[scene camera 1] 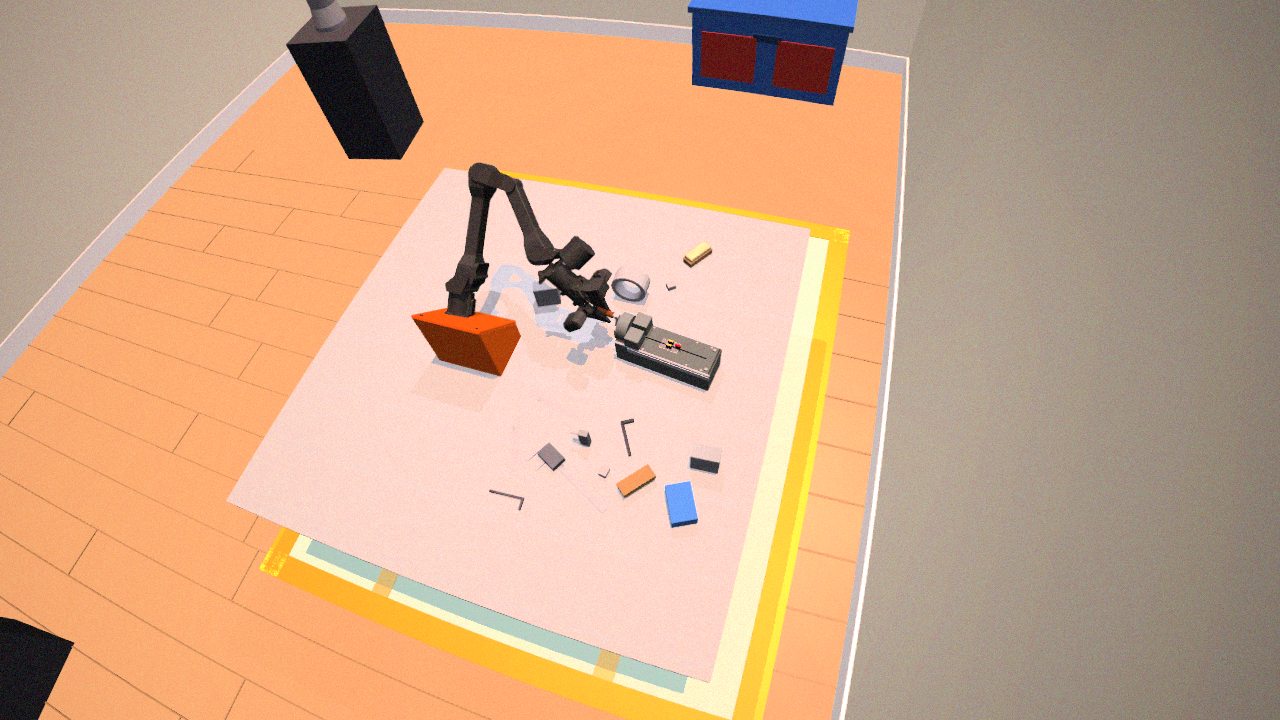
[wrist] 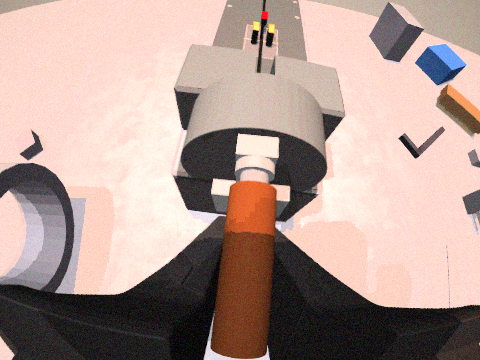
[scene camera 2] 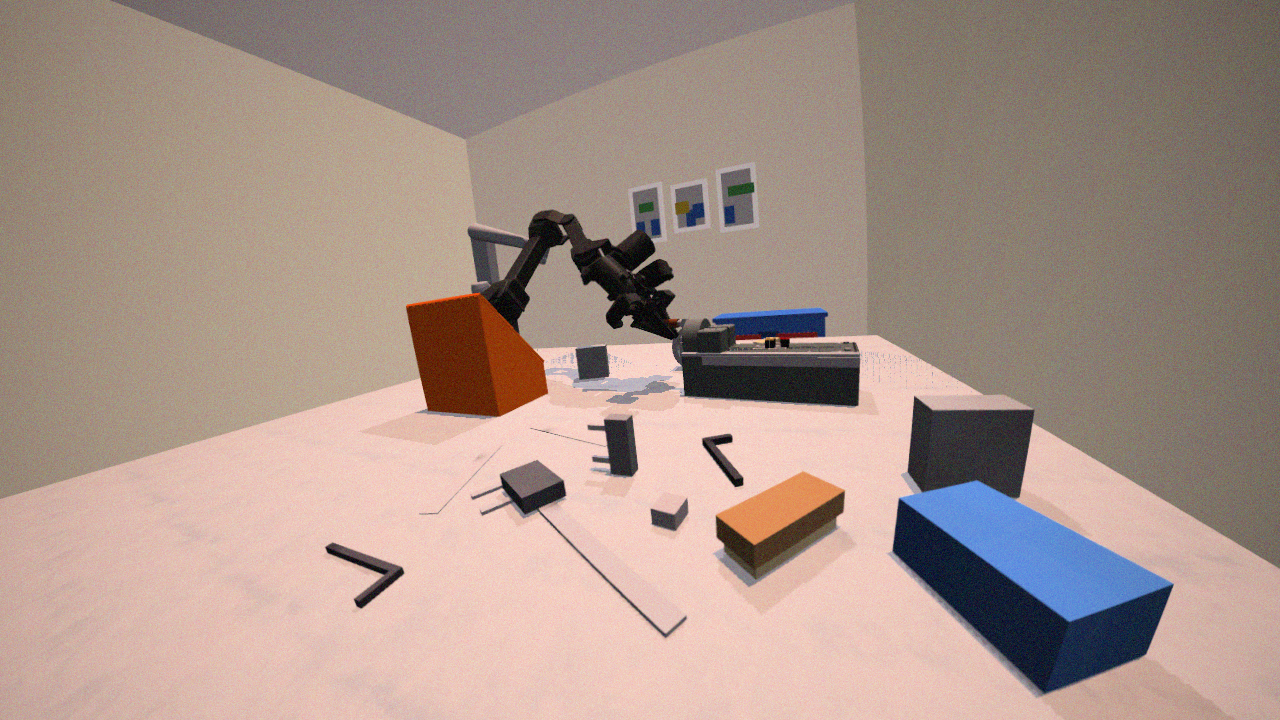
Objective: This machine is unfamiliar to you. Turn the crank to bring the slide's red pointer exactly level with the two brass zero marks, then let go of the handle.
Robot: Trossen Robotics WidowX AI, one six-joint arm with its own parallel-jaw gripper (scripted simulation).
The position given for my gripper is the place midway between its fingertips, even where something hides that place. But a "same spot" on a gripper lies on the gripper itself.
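My gripper: visible in scene camera 2 (pixel 675 337), scene camera 1 and the wrist view. My gripper, same spot: (scene camera 1: pixel 602 299) and (wrist: pixel 174 306). Blue block: visible in scene camera 2 (pixel 1060 607), scene camera 1 and the wrist view. Blue block, same spot: (scene camera 1: pixel 673 484) and (wrist: pixel 441 64).
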